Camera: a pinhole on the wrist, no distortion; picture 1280 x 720 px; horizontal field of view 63.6 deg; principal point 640.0 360.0 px. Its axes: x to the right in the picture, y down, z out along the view. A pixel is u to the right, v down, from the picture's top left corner.
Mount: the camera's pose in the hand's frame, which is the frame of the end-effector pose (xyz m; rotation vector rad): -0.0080 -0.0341 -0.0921 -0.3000 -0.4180 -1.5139
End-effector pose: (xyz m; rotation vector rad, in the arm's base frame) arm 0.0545 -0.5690 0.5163 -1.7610 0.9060 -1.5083
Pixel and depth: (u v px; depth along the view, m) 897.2 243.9 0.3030
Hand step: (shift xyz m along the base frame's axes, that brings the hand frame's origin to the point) 0.1982 0.0440 -0.0896
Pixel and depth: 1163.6 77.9 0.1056
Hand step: 0.0227 0.0583 0.0025
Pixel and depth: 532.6 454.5 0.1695
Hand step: 0.0460 -0.0252 -0.0577
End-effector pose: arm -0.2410 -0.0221 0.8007 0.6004 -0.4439 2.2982
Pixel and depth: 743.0 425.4 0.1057
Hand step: 0.0058 -0.0112 0.0006
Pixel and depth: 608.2 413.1 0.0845
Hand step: -0.0026 -0.0015 -0.0209
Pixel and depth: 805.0 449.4 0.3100
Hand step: 0.0217 -0.1421 0.1627
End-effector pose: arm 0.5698 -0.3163 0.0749 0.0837 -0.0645 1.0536
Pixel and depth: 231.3 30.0 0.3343
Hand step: -0.2699 -0.0248 0.1354
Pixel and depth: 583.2 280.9 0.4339
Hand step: -0.1955 -0.0061 0.2811
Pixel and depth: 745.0 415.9 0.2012
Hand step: -0.0397 -0.0026 0.0972
